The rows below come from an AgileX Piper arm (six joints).
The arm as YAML. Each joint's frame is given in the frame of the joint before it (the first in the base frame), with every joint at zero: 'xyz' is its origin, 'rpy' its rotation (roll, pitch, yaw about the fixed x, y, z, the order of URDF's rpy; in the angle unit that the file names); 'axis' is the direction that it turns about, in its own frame. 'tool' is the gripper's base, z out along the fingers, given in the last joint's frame.
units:
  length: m
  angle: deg
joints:
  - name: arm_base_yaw
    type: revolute
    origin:
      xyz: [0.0, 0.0, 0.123]
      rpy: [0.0, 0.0, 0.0]
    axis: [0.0, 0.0, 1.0]
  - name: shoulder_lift
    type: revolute
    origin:
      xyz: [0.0, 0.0, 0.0]
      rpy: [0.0, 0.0, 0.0]
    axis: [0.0, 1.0, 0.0]
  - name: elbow
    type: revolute
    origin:
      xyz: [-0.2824, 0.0, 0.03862]
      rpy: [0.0, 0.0, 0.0]
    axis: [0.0, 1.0, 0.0]
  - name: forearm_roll
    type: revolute
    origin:
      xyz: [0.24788, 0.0, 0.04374]
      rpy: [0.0, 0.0, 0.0]
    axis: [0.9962, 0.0, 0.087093]
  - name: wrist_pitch
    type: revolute
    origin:
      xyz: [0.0, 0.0, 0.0]
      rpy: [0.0, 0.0, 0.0]
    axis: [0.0, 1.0, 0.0]
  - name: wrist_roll
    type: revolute
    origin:
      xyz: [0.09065, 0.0, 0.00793]
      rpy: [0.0, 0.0, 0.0]
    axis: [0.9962, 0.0, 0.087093]
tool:
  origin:
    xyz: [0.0, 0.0, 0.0]
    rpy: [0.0, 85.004, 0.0]
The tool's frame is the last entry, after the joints.
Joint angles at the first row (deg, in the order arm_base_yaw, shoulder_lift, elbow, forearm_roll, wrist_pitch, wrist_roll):
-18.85 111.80 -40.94 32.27 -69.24 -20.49
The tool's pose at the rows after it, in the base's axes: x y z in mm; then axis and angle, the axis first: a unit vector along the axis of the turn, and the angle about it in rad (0 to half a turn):
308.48 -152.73 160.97 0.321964 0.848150 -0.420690 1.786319
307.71 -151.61 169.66 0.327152 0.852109 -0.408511 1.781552
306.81 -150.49 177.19 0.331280 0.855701 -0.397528 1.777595
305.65 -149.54 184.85 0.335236 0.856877 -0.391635 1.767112
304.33 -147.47 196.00 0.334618 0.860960 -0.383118 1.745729
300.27 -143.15 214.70 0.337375 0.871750 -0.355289 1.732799
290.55 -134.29 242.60 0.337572 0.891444 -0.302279 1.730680
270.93 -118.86 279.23 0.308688 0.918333 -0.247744 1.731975
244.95 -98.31 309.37 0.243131 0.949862 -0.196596 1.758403
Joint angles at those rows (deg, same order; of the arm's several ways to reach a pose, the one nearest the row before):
-18.85 109.65 -40.94 32.27 -67.39 -20.49
-18.85 107.58 -40.94 32.27 -65.03 -20.49
-18.85 105.77 -40.94 32.27 -62.94 -20.49
-18.85 104.13 -40.94 32.27 -61.63 -20.49
-18.85 101.84 -40.94 31.57 -59.92 -20.38
-18.85 97.31 -40.94 31.16 -54.74 -20.38
-18.85 89.85 -40.94 31.04 -45.04 -20.64
-18.85 79.52 -40.94 31.04 -32.10 -23.21
-18.85 69.11 -40.94 30.82 -17.31 -27.41

